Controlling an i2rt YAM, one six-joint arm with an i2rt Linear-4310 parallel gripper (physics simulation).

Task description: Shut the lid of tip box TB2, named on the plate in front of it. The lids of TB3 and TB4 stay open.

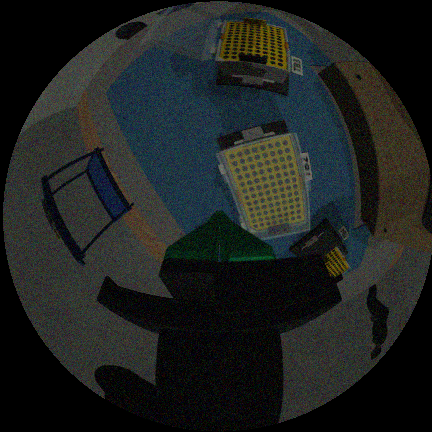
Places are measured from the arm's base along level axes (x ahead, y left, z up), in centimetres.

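Pixels of known places: gripper, fingertip midpoint: [218,216].
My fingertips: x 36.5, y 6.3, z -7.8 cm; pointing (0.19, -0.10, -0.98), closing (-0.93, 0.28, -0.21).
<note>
For each thing: its top centre in the pictures, then the offset to it from my fingertips. "spot": a spot on its surface instead. Level surfaces: height alone.
- middle tip box at its top centre: [282,192] dx -6.2, dy +0.3, dz -3.7 cm
- plate at a spot on its surface: [306,166] spot: dx -11.9, dy -0.2, dz -11.2 cm
- third tip box at its top centre: [330,275] dx -17.2, dy +19.4, dz -4.0 cm
- blue mat at its surface level: dz -11.4 cm
The middle tip box [265,185] has yellow tip rows under a clear lid that lies over its top and looks shut or nearly so. The plate [306,166] at its right side is too blurred to read surely. Another tip box [254,45] stands at the top, its yellow rows uncovered and its clear lid [210,42] standing open at the left. A third tip box [336,262] is at the lower right, partly hidden by the gripper; its lid cannot be made out. My gripper [218,216] is shut and empty, its green fingertips together to the lower left of the middle box.
The boxes stand on a blue mat [155,115] with a grey and wooden table edge at the left. A wooden block or shelf [400,150] with a dark side stands at the right. A blue-framed chair or cart [107,187] is beyond the left edge.
</note>
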